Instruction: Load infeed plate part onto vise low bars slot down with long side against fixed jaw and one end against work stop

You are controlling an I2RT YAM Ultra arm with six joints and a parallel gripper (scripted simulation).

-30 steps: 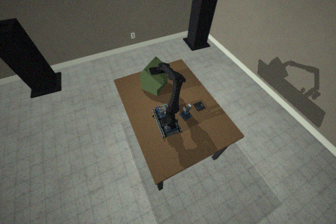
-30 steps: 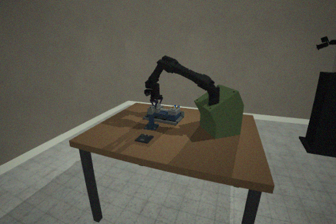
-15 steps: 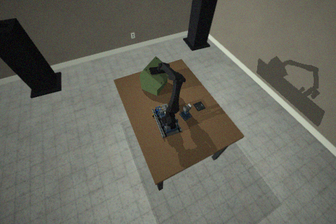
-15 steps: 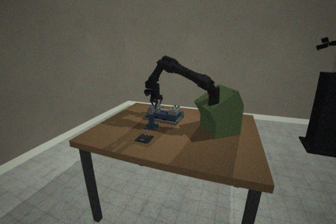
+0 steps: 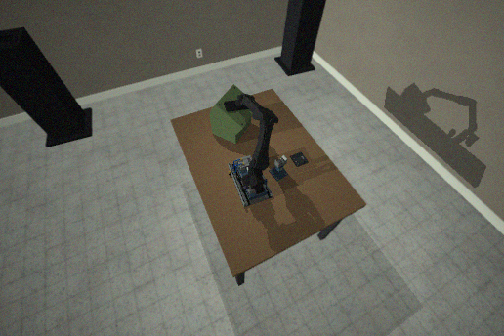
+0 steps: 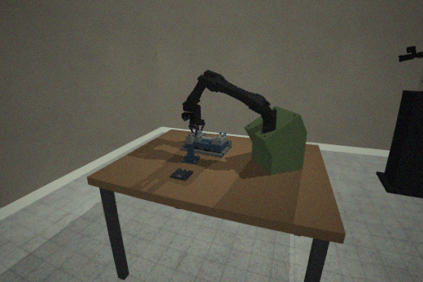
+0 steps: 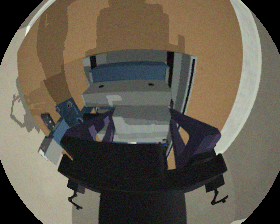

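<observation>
Now: the part right at my hand. Also, from my hand: vise: 70 mm behind, 50 mm below, 20 mm to the left; then infeed plate: 390 mm to the left, 110 mm behind, 90 mm below.
</observation>
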